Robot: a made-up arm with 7 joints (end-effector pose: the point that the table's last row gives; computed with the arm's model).
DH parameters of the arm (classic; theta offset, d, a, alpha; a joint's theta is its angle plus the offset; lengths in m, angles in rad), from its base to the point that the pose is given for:
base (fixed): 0.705 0 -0.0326 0
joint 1: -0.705 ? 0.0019 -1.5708
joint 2: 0 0.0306 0.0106 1.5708
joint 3: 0 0.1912 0.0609 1.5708
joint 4: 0 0.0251 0.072 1.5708
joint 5: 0 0.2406 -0.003 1.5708
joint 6: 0 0.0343 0.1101 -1.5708
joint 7: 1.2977 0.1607 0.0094 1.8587
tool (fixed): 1.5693 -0.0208 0 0
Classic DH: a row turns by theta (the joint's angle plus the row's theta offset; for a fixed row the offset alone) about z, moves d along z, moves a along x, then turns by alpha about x.
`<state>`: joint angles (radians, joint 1 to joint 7).
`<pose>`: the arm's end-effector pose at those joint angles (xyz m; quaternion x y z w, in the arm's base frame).
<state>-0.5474 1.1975 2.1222 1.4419 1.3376 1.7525 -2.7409</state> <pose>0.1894 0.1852 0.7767 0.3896 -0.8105 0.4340 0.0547</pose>
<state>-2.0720 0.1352 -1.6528 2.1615 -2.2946 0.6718 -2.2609</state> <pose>-0.3504 0.1603 0.8667 0.7383 0.3960 0.5426 0.0597</pose>
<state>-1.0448 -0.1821 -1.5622 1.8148 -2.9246 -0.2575 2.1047</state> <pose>-0.4172 -0.1686 0.5709 -0.2525 0.3815 -0.8307 0.3172</pose>
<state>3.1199 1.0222 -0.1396 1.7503 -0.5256 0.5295 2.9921</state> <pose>-0.5718 -0.0007 0.1234 -0.0400 0.5626 0.4283 0.7060</pose>
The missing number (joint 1, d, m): 0.3754
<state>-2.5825 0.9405 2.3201 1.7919 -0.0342 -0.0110 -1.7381</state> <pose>-0.0378 -0.4230 0.8726 -0.6326 -0.2023 -0.3748 0.6468</pose>
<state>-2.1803 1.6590 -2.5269 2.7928 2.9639 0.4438 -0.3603</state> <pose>-0.4050 -0.5253 0.4594 -0.0778 0.0604 -0.8748 0.4744</pose>
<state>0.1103 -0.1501 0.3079 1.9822 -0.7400 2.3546 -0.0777</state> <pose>0.2516 -0.0107 0.6136 -0.3267 0.6343 -0.0778 0.6963</pose>
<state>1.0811 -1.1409 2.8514 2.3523 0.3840 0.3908 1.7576</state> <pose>-0.4102 -0.5352 0.3722 -0.4134 0.5023 0.7593 0.0145</pose>
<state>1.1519 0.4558 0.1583 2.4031 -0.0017 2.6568 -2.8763</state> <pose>0.0293 0.3196 0.4598 0.2058 0.2005 -0.7693 0.5706</pose>
